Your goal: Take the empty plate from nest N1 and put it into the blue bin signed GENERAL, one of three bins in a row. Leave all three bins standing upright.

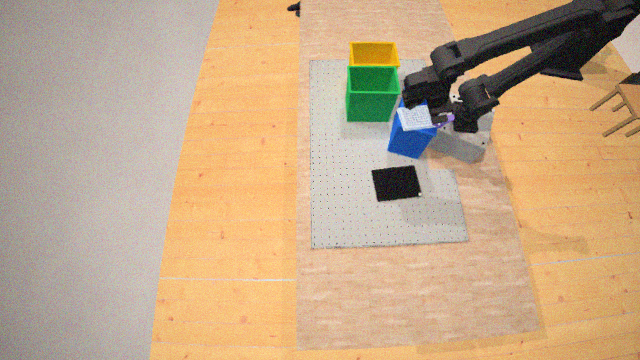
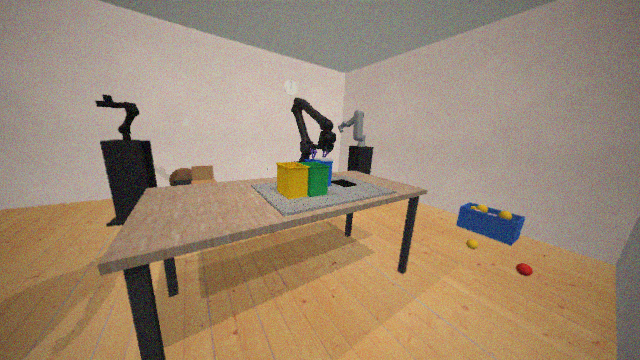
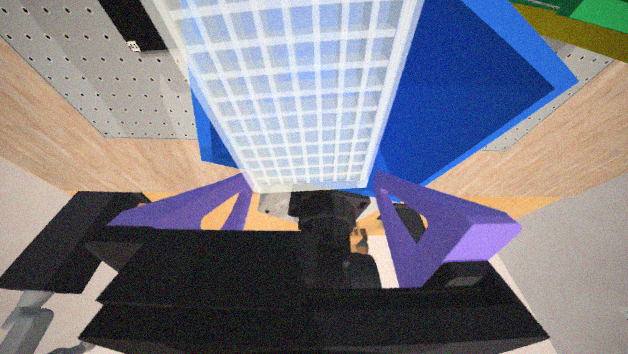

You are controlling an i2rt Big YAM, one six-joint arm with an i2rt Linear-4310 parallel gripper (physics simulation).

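Places are measured from the arm's base along level axes (x ahead, y left, z up), in millimetres.
Pixels of known places: gripper, fingertip midpoint: (image 1: 435, 115) (image 2: 317, 158) (image 3: 313, 177); arm's base at its link origin: (image 1: 463, 118) (image 3: 326, 200).
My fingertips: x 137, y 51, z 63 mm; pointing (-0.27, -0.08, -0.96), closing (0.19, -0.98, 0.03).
Observation:
Ahead of a thing's pixels: the offset from my fingertips to its top centre. Level surfaces: height alone.
The white gridded plate @(dz +12, dx +58, dy +19 mm) (image 1: 415, 118) (image 2: 324, 160) (image 3: 310, 100) lies across the top of the blue bin @(dz -3, dx +50, dy -20 mm) (image 1: 407, 142) (image 2: 330, 172) (image 3: 465, 90), over part of its opening. The blue bin stands upright, turned relative to the other two; its sign is not readable. My gripper (image 1: 436, 123) (image 2: 319, 157) (image 3: 313, 177) is open, with its purple fingertips on either side of the plate's near end; whether they touch it is unclear. The black nest @(dz -168, dx +91, dy +184 mm) (image 1: 396, 183) (image 2: 344, 183) (image 3: 135, 20) lies flat with no plate on it; its label is too small to read.
The green bin @(dz -3, dx +209, dy -135 mm) (image 1: 370, 107) (image 2: 318, 181) and yellow bin @(dz -3, dx +207, dy -269 mm) (image 1: 374, 52) (image 2: 292, 181) stand upright on the perforated grey board @(dz -182 mm) (image 1: 340, 220) (image 2: 287, 207) (image 3: 120, 117). The grey arm base (image 1: 460, 148) is beside the blue bin.

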